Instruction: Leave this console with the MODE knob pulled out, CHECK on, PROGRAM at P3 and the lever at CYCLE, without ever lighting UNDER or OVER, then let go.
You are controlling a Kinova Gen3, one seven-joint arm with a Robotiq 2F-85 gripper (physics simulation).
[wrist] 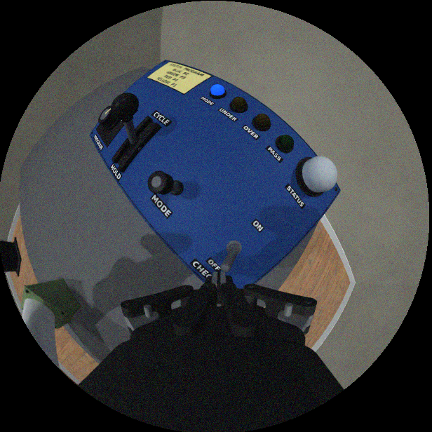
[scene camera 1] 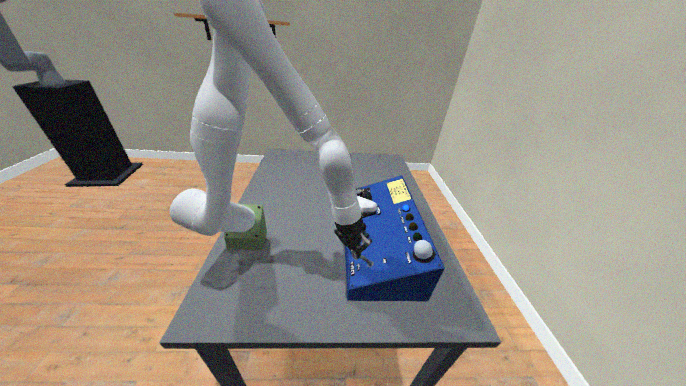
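The blue console (scene camera 1: 389, 284) (wrist: 225, 169) stands on the right side of the grey table (scene camera 1: 287, 312). Its MODE lamp (wrist: 217, 90) (scene camera 1: 406, 207) glows blue. The UNDER lamp (wrist: 238, 104), OVER lamp (wrist: 261, 121) and PASS lamp (wrist: 285, 142) are dark, and the STATUS dome (wrist: 319, 174) (scene camera 1: 423, 249) is white. The black-balled lever (wrist: 123, 106) sits toward the CYCLE end of its slot and partly hides the PROGRAM knob (wrist: 105, 116). The MODE knob (wrist: 160, 183) sticks out. The grey CHECK toggle (wrist: 231, 254) stands by the OFF label. My gripper (wrist: 219, 282) (scene camera 1: 363, 254) is shut and empty, with its tips at the toggle's base.
A green box (scene camera 1: 246, 227) (wrist: 52, 300) sits on the table's left edge under my arm's elbow. A black pedestal (scene camera 1: 76, 129) stands on the floor at the far left. Walls close off the right side and the back.
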